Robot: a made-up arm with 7 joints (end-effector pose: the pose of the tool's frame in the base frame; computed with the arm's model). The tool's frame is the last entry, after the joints. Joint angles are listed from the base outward.
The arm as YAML. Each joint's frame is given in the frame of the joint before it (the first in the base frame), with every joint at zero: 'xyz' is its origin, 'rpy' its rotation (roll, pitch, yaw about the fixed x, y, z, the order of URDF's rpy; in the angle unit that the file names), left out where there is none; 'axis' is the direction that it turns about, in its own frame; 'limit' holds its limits. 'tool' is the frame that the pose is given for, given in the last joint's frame.
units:
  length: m
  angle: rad
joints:
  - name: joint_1
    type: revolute
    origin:
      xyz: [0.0, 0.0, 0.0]
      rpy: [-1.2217, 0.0, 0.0]
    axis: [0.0, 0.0, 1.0]
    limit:
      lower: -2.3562
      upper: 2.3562
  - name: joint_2
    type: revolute
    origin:
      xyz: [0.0, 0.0, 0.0]
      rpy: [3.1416, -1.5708, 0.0]
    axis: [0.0, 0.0, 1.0]
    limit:
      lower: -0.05
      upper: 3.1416
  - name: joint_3
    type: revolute
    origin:
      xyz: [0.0, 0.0, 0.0]
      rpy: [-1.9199, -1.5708, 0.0]
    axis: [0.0, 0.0, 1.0]
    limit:
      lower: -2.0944
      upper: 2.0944
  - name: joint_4
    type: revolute
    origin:
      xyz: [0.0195, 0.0, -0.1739]
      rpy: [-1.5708, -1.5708, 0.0]
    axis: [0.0, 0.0, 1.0]
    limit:
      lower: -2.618
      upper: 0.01
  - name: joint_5
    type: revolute
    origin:
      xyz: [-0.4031, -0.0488, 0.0]
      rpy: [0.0, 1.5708, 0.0]
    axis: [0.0, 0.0, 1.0]
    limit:
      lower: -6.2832
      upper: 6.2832
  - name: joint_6
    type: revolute
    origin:
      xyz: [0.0, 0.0, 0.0]
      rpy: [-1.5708, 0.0, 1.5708]
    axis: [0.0, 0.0, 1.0]
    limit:
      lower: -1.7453
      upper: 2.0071
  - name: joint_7
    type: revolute
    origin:
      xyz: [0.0, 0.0, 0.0]
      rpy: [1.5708, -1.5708, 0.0]
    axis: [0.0, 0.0, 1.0]
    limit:
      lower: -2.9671
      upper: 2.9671
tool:
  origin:
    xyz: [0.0, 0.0, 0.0]
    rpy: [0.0, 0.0, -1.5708]
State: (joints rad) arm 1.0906 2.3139 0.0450 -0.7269 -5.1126 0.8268 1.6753
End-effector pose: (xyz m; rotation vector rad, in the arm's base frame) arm 0.2978 0.4799 0.0390 1.3242 -1.0021 1.3141
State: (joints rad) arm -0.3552 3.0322 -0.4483 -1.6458 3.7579 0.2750 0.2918
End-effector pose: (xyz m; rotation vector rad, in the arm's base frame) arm 0.3276 0.1605 0.2910 -0.7899 -1.4556 0.9522
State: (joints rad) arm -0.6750 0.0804 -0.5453 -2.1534 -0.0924 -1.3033 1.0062
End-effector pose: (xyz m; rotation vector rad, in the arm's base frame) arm 0.2184 -0.2641 0.1711 1.7983 1.4564 0.7766
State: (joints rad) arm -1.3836 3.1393 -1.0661 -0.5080 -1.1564 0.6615 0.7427
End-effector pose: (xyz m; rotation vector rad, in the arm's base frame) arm -0.4405 0.2538 0.2717 2.4025 1.2453 1.0173
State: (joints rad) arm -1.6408 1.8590 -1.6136 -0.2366 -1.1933 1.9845 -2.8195
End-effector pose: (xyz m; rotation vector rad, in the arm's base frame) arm 0.1014 0.5361 0.1997 -1.0756 2.1079 0.3999
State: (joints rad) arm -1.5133 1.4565 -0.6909 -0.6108 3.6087 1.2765 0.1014
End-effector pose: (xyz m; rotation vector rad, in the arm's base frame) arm 0.3667 0.3425 0.2753 -2.2933 -0.8666 -0.1272
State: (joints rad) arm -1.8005 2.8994 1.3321 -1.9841 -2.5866 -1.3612 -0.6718
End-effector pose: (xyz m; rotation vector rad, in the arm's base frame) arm -0.2831 -0.2910 -0.0709 1.0881 1.8048 0.8083
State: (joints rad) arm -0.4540 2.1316 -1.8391 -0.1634 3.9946 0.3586 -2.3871
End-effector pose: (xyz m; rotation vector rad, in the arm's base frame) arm -0.0469 0.5142 0.2658 1.7233 -0.3599 -0.0658
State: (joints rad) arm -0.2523 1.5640 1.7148 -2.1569 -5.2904 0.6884 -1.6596
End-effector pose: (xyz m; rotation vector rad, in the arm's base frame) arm -0.1424 0.0027 0.3549 -2.8077 1.1749 0.3361
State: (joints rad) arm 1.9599 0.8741 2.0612 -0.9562 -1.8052 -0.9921 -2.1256
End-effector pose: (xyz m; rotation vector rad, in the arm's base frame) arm -0.1688 0.3607 0.3787 0.9395 -1.5198 2.0675
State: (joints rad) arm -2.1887 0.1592 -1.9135 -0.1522 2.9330 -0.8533 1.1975
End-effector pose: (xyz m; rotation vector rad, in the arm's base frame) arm 0.4657 -0.2396 0.2508 -2.3946 -1.5702 0.7012
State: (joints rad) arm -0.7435 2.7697 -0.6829 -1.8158 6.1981 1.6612 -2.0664
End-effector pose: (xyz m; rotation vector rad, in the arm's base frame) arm 0.2975 0.2098 0.2472 1.0545 2.3740 -0.3253
